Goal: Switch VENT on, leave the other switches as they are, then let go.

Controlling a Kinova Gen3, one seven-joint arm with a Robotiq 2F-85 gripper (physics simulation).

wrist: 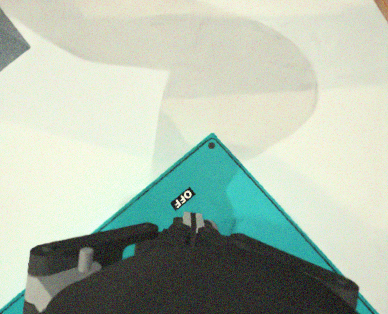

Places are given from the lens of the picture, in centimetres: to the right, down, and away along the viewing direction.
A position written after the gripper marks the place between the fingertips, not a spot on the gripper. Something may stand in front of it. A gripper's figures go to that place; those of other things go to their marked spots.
gripper (pixel 191 224): 0, 5, 17
teal switch panel (pixel 209 180): 2, 2, 22
